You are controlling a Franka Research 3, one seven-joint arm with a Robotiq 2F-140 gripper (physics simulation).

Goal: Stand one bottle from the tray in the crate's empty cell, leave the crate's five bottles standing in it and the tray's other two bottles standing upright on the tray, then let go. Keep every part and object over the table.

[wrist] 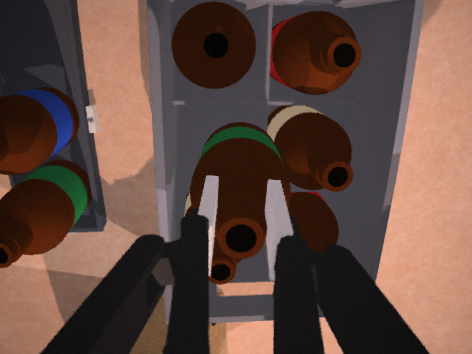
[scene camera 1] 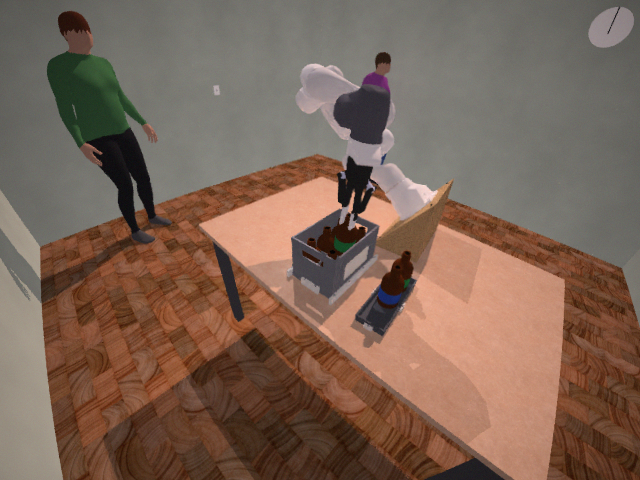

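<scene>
My gripper [scene camera 1: 349,221] [wrist: 241,197] is shut on the neck of a brown bottle with a green label [scene camera 1: 345,242] [wrist: 240,155]. The bottle is about upright over the middle left cell of the grey crate [scene camera 1: 312,273] [wrist: 387,100] in the wrist view, higher than the crate's other bottles. Its base is hidden. The crate's bottles [wrist: 200,65] [wrist: 310,75] [wrist: 315,145] [wrist: 317,222] stand in other cells; another bottle's mouth [wrist: 221,271] shows under the held one. A blue-label bottle [scene camera 1: 390,284] [wrist: 25,135] and a green-label bottle [scene camera 1: 404,266] [wrist: 42,220] stand on the tray [scene camera 1: 368,320] [wrist: 96,200].
A tilted wooden board [scene camera 1: 421,227] stands behind the crate and tray, next to the arm's base. The table [scene camera 1: 465,330] carries everything. A person in green [scene camera 1: 93,103] stands off the left side, and a person in purple [scene camera 1: 376,79] is behind the arm.
</scene>
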